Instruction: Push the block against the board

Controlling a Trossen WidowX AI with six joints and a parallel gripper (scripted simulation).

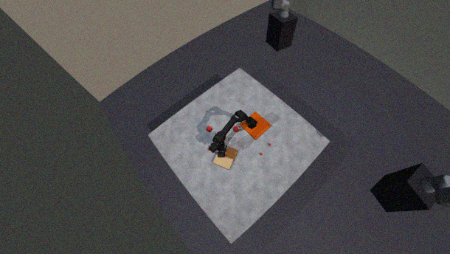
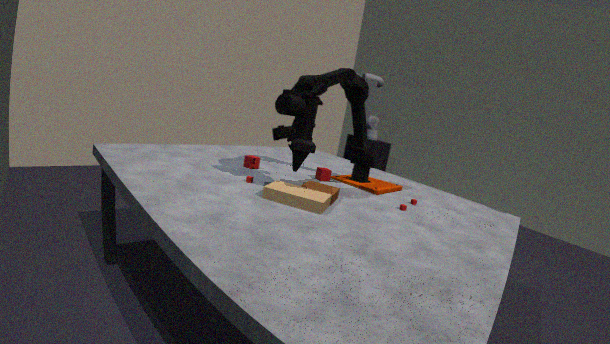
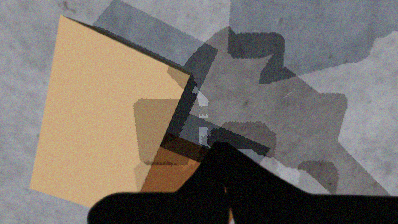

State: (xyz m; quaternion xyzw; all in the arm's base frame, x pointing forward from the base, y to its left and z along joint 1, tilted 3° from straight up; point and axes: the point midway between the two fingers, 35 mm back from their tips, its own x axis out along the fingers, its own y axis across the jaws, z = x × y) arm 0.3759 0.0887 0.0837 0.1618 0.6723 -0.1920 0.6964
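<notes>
The brown square block lies 60 mm to the left of my gripper tip, 60 mm behind it and 40 mm below it. The rest, counted from my gripper tip: pale wooden board 90 mm to the left, 40 mm below, 40 mm ahead.
</notes>
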